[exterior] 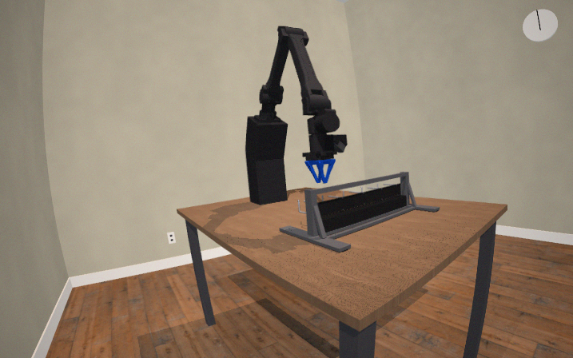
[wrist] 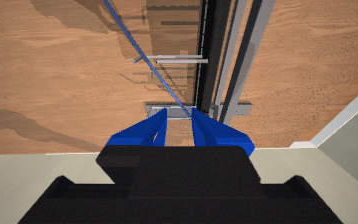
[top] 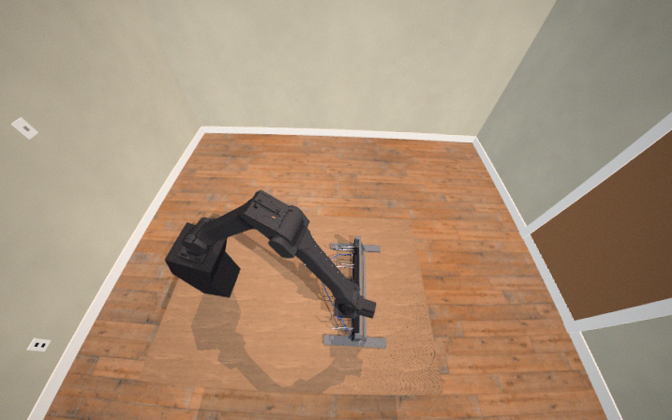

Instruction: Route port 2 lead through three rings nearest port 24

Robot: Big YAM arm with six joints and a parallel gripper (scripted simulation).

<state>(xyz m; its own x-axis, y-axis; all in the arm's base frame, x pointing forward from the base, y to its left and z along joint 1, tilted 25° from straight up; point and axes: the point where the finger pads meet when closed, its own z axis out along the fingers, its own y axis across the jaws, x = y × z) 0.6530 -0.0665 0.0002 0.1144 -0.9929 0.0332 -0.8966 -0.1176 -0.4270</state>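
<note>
My gripper is now 4 cm short of the grey rack, 15 cm to the right of it and 9 cm above it.
</note>
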